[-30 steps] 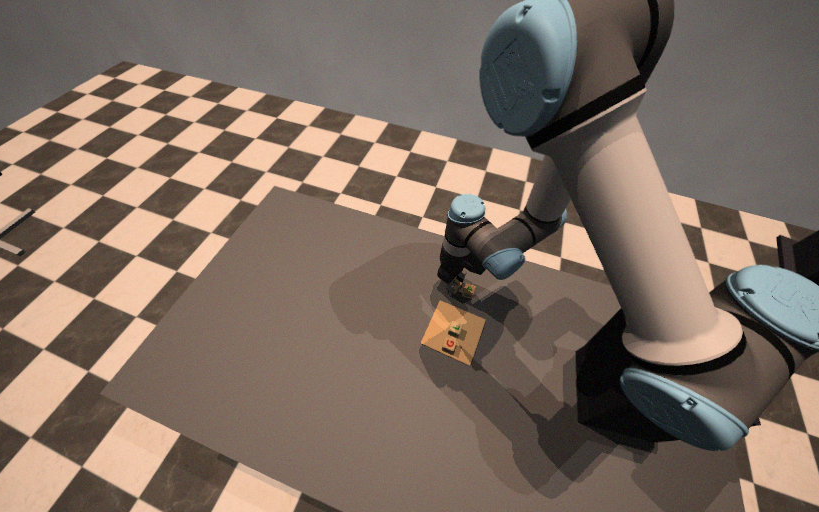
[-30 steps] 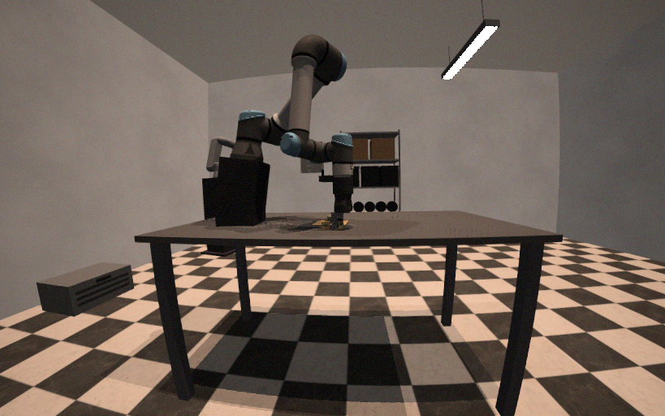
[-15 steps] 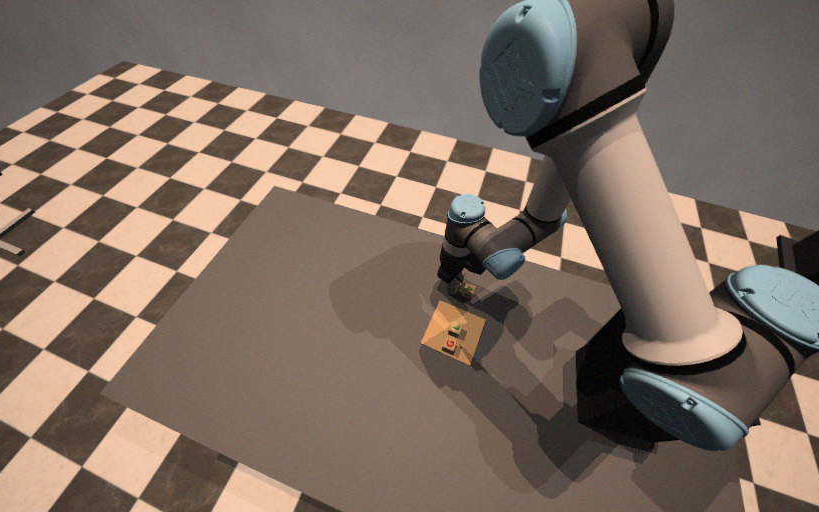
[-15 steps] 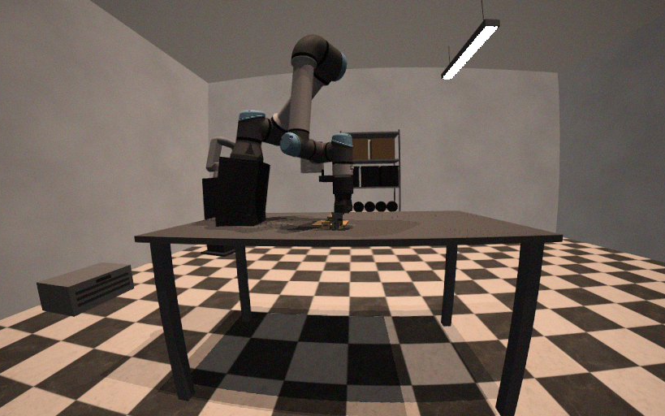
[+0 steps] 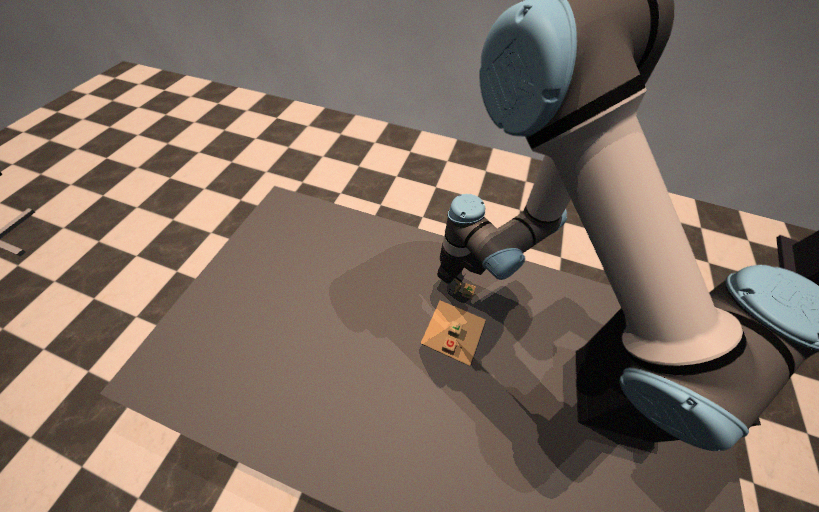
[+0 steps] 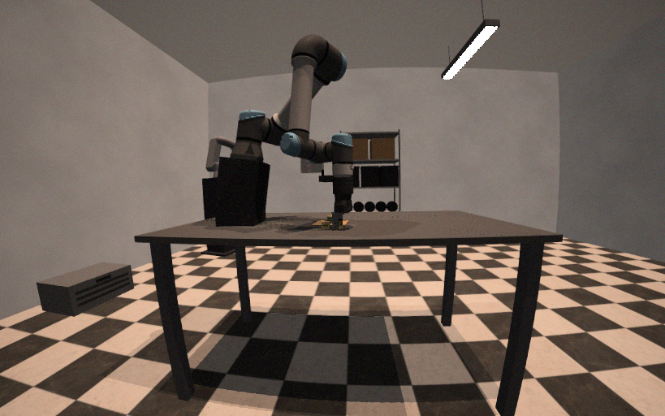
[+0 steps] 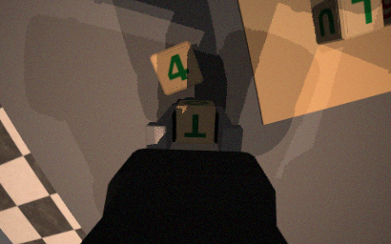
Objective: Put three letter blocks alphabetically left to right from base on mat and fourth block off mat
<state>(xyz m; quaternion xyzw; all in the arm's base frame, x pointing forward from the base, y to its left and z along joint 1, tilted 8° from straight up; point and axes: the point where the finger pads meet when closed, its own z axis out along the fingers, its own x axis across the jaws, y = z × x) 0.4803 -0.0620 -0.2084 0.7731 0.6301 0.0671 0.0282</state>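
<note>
Now: hand 6 cm past the orange mat, 12 cm to the right of it and 2 cm above it.
</note>
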